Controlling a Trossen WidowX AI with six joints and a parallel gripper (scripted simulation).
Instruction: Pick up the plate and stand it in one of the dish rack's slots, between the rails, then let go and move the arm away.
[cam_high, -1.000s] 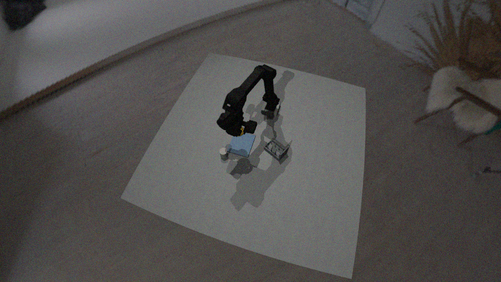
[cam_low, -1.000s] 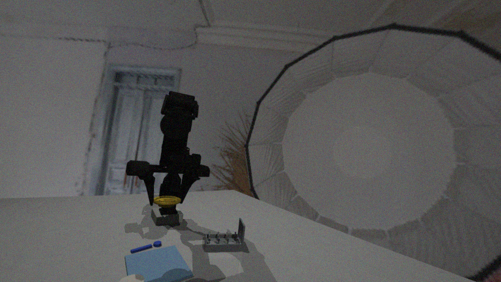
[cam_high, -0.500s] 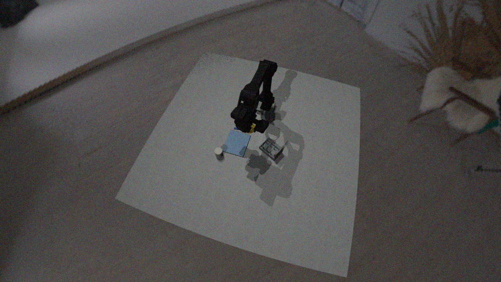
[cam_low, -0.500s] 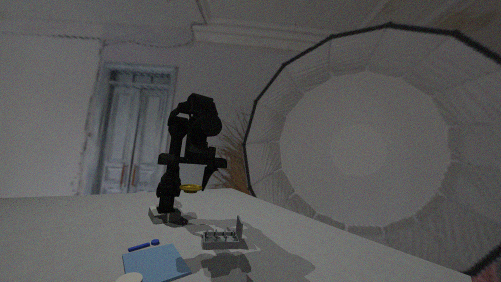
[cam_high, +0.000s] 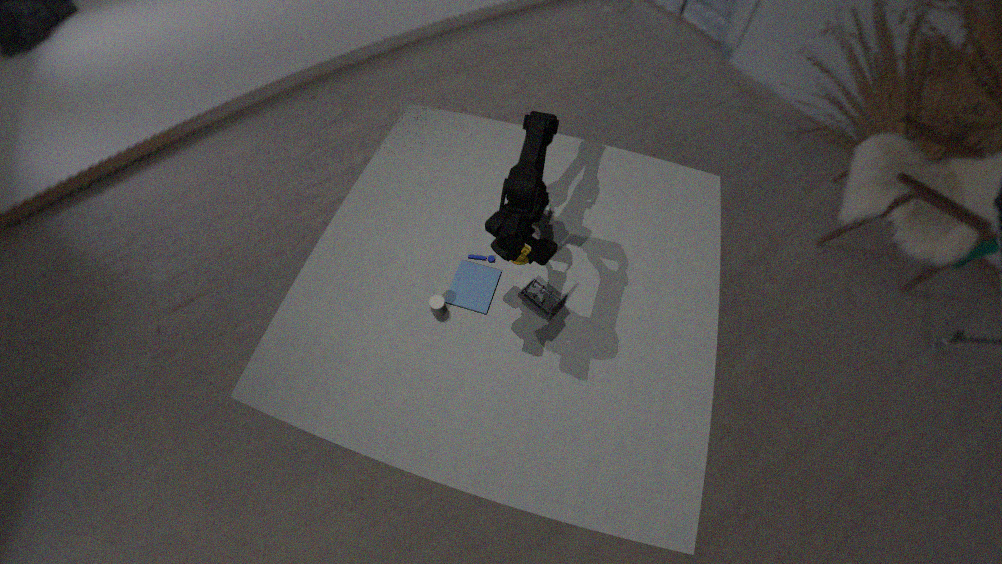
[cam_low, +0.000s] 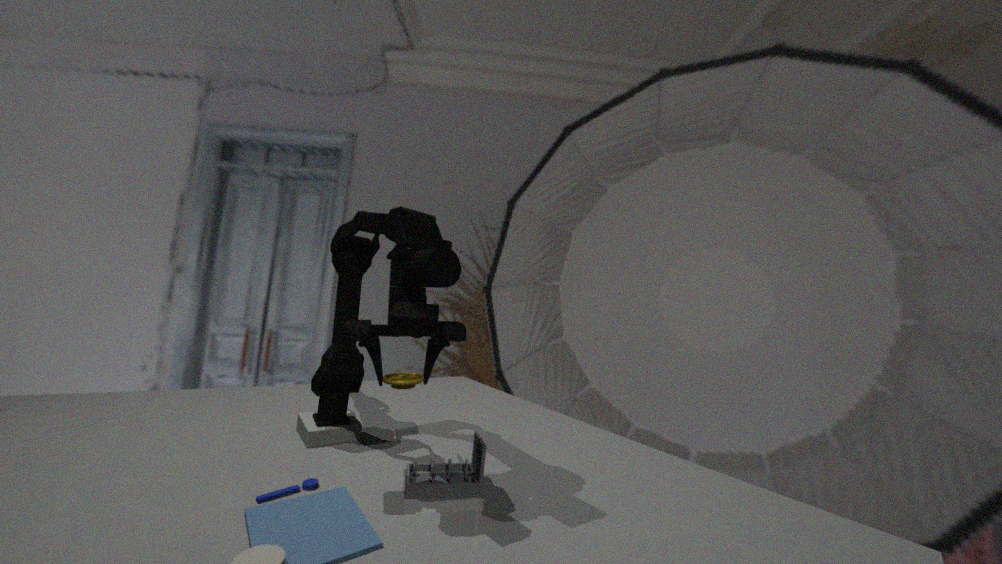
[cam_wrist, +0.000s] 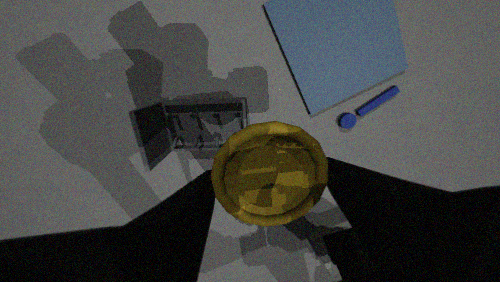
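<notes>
Now: the grey dish rack 20 mm ahead of my gripper tip, 80 mm to the left of it and 140 mm below it. Round my gripper tip: yellow plate (10 mm above); light blue mat (50 mm ahead, 120 mm to the right, 170 mm below); blue spoon (50 mm behind, 130 mm to the right, 160 mm below).
</notes>
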